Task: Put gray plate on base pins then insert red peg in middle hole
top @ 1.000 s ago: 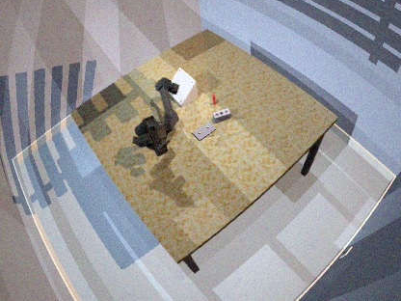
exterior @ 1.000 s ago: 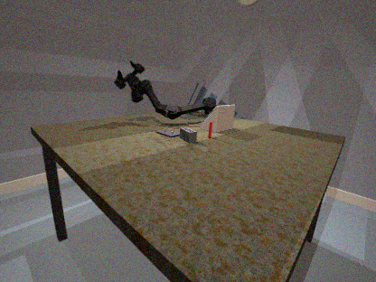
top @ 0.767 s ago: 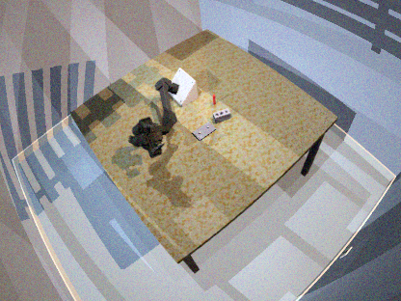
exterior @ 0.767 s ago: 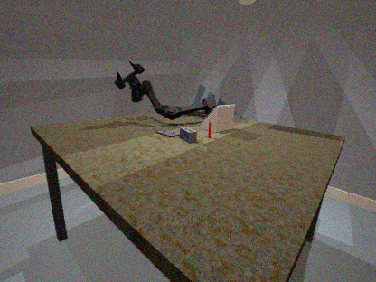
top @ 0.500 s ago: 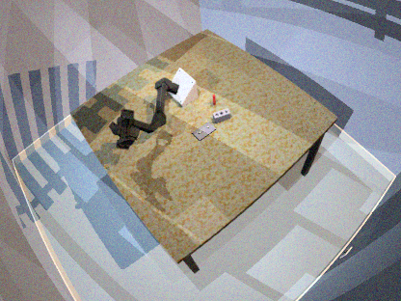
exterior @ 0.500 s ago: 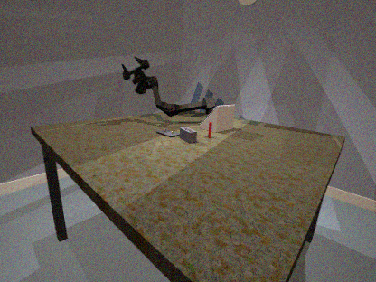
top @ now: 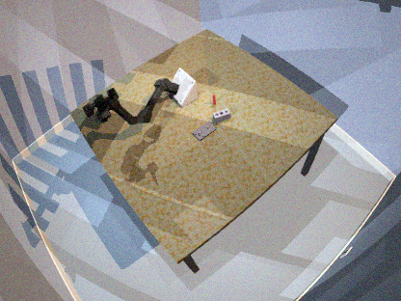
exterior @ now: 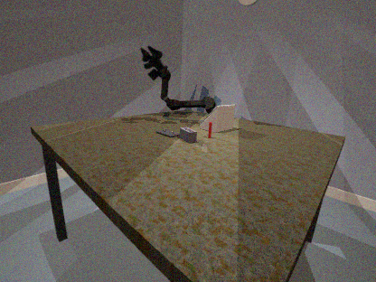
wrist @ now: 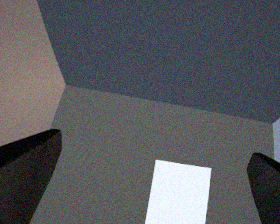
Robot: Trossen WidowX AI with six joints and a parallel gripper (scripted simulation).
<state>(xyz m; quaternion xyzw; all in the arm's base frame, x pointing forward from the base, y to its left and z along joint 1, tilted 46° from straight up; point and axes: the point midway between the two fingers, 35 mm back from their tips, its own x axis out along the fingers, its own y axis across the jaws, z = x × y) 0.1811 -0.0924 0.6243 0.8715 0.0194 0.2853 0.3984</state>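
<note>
My gripper tip is now 220 mm short of the gray plate, 550 mm to the right of it and 450 mm above it. Round my gripper tip: red peg: 120 mm ahead, 600 mm to the left, 450 mm below.
</note>
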